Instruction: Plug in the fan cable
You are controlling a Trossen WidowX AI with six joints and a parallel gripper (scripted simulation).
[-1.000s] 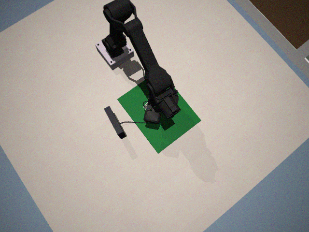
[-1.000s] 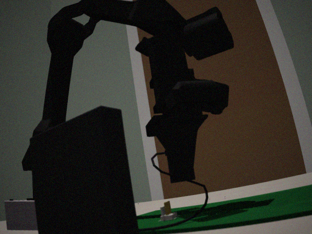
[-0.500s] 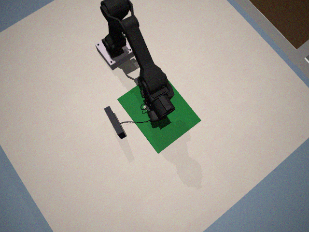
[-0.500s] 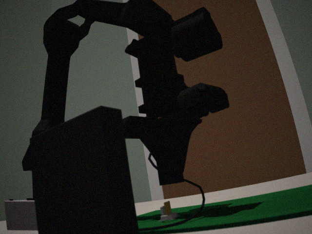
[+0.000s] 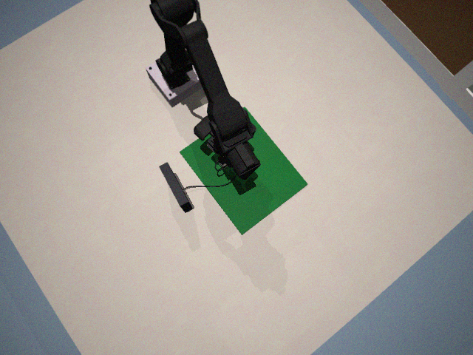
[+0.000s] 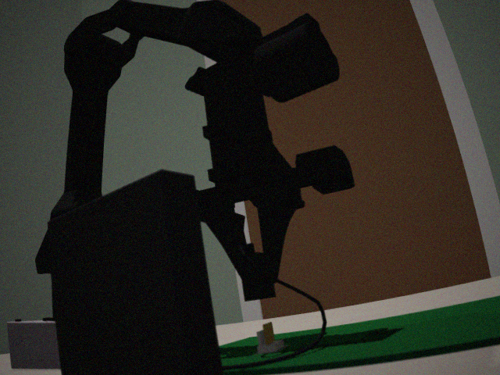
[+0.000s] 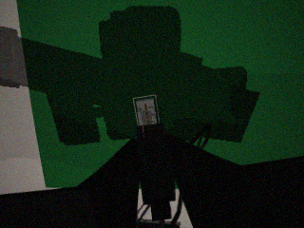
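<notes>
Right now the white four-pin fan header is 60 mm below my gripper tip. The rest, counted from my gripper tip: fan (10 mm ahead, 150 mm to the right); then green board (40 mm ahead, 40 mm to the left, 70 mm below); then black plug (10 mm to the right, 10 mm above).
</notes>
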